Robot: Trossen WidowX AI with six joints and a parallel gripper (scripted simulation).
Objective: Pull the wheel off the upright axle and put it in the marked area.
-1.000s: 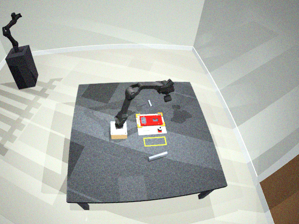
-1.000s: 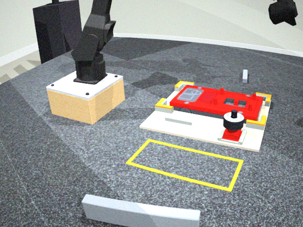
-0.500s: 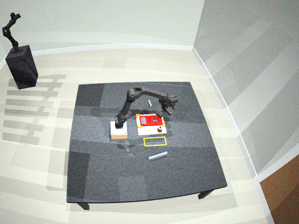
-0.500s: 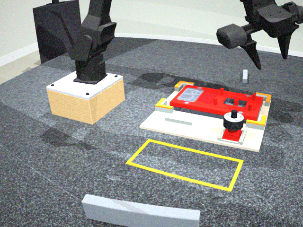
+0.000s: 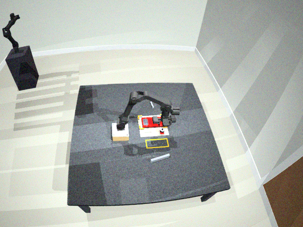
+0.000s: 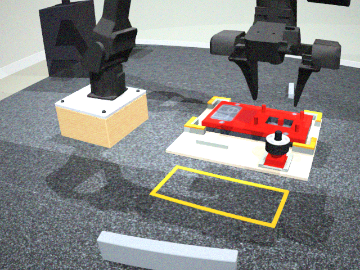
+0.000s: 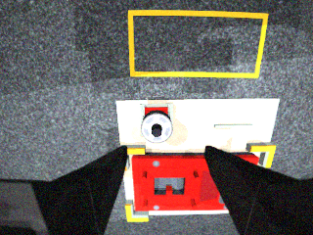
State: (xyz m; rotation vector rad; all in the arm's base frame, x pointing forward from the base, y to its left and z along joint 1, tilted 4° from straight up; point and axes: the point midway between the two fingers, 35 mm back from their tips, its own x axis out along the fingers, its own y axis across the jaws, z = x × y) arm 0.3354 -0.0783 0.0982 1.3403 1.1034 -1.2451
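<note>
Now: the black wheel 7 cm below my gripper tip and 1 cm ahead of it. Also, from my gripper tip: small grey block (34 cm to the left, 10 cm below, 1 cm ahead); grey bar (25 cm to the right, 9 cm below, 8 cm behind); upright axle (8 cm below, 1 cm ahead).
</note>
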